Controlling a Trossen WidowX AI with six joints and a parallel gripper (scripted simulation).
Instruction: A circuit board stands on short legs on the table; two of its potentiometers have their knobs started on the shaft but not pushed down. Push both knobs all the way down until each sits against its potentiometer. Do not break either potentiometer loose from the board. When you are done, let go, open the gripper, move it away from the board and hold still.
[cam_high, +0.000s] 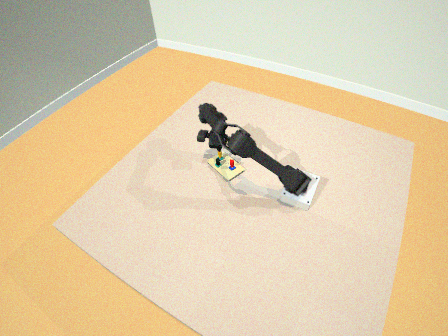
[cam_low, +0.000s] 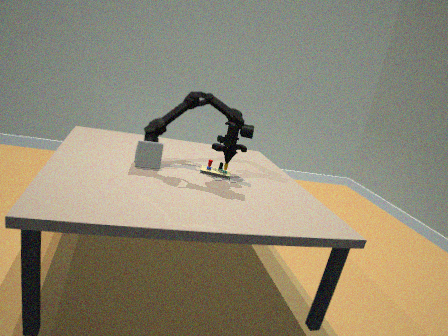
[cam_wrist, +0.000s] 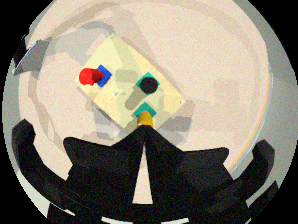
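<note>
Right now my gripper tip is 1 cm above the yellow knob. The rest, counted from my gripper tip: red knob 8 cm behind, 3 cm to the left, 2 cm below.
</note>
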